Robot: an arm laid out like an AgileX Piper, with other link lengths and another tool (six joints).
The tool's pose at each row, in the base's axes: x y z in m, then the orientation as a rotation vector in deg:
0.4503 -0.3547 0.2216 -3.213 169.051 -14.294
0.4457 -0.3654 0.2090 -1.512 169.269 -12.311
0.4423 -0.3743 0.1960 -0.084 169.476 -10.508
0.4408 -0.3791 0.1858 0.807 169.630 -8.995
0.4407 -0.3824 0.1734 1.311 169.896 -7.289
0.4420 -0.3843 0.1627 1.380 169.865 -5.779
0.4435 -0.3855 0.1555 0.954 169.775 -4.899
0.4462 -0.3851 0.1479 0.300 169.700 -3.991
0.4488 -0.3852 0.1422 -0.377 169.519 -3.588
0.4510 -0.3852 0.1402 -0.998 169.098 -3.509
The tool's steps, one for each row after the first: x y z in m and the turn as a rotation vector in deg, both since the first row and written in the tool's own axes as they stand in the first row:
0.0073 -0.0083 0.0131 -1.233 0.120 1.255
0.0134 -0.0148 0.0266 -2.362 0.264 2.312
0.0169 -0.0177 0.0370 -3.327 0.368 2.994
0.0193 -0.0189 0.0495 -4.449 0.566 3.419
0.0200 -0.0190 0.0604 -5.451 0.466 3.565
0.0199 -0.0190 0.0679 -6.060 0.313 3.344
0.0185 -0.0173 0.0757 -6.704 0.165 2.972
0.0170 -0.0165 0.0817 -7.007 -0.067 2.559
0.0152 -0.0162 0.0840 -7.081 -0.522 2.182

